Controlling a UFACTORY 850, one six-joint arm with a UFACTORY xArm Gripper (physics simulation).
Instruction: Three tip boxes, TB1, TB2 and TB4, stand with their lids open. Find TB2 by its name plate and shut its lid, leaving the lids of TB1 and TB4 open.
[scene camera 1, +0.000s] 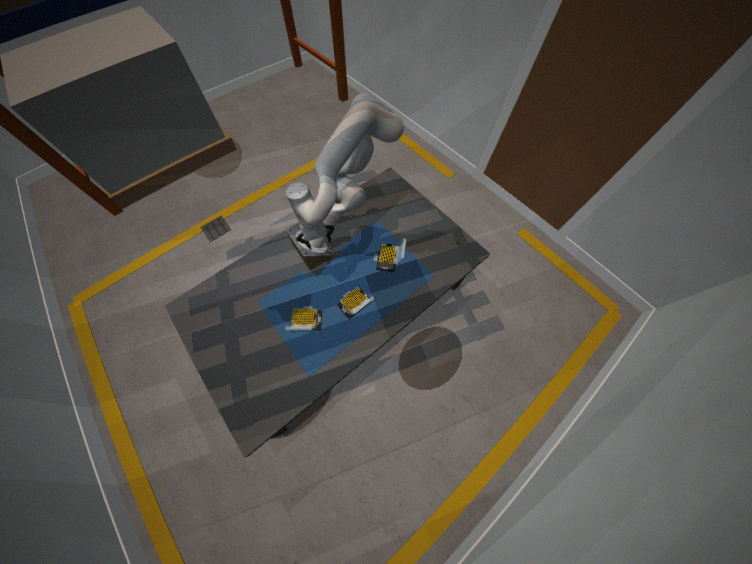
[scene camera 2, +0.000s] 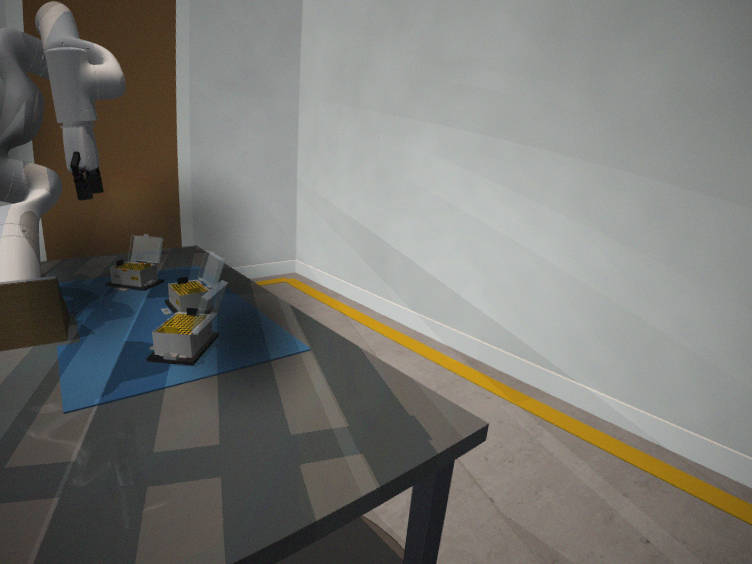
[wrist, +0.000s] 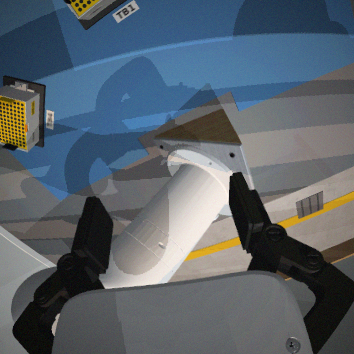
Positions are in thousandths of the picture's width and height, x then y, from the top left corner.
Scene:
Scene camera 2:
my gripper: 122, 348
clear lid: 197, 442
clear lid: 280, 538
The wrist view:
my gripper: 468, 561

